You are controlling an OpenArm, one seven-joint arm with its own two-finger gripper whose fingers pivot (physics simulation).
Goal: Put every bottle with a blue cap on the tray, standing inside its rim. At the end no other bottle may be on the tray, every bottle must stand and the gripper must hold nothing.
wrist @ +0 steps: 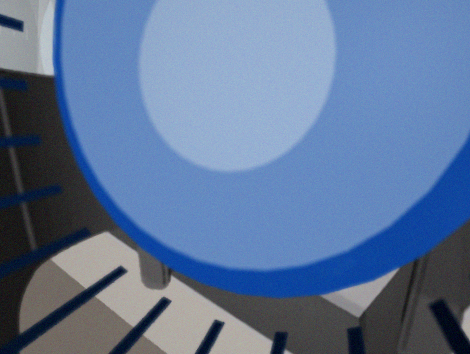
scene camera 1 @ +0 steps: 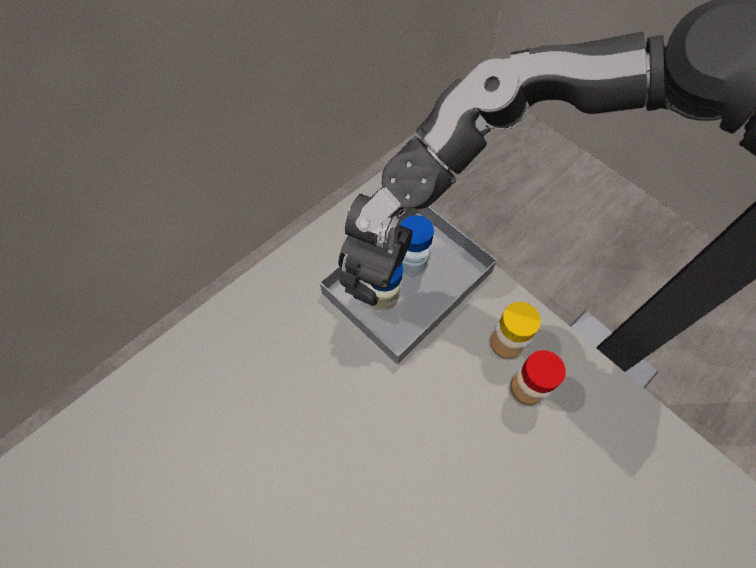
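My gripper (scene camera 1: 380, 288) is shut on a blue-capped bottle with cream contents (scene camera 1: 386, 297) (wrist: 240, 210), held upright inside the outline of the grey tray (scene camera 1: 421, 308), towards its left side. Whether its base touches the tray floor is hard to tell. Its cap fills much of the wrist view. A second blue-capped bottle, with clear, pale contents (scene camera 1: 417, 234), stands on the tray behind it, apart from it and partly hidden by the gripper. A yellow-capped bottle (scene camera 1: 519, 322) and a red-capped bottle (scene camera 1: 542, 371) stand outside the tray, both with brown contents.
The tray's low rim stands around the held bottle. The arm (scene camera 1: 457, 131) reaches in from the upper right, over the tray's back corner. The table edge runs close behind the tray. A dark post (scene camera 1: 678, 293) stands beyond the table at the right.
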